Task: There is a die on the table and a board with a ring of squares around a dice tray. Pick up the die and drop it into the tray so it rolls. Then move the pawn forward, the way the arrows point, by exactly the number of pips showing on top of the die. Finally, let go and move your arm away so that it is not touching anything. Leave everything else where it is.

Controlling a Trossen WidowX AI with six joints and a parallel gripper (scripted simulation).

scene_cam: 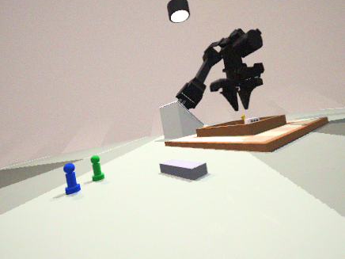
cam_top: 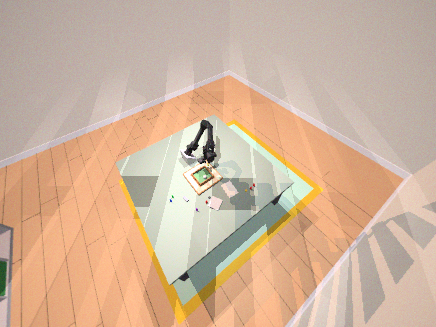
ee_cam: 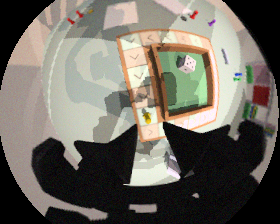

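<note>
Now: the yellow pawn 3 cm below my gripper tip. From my gripper tip the other things lie so: grey flat block 36 cm to the right, 18 cm ahead, 6 cm below; white die 10 cm to the right, 10 cm ahead, 4 cm below; green tray floor 11 cm to the right, 7 cm ahead, 5 cm below.
</note>
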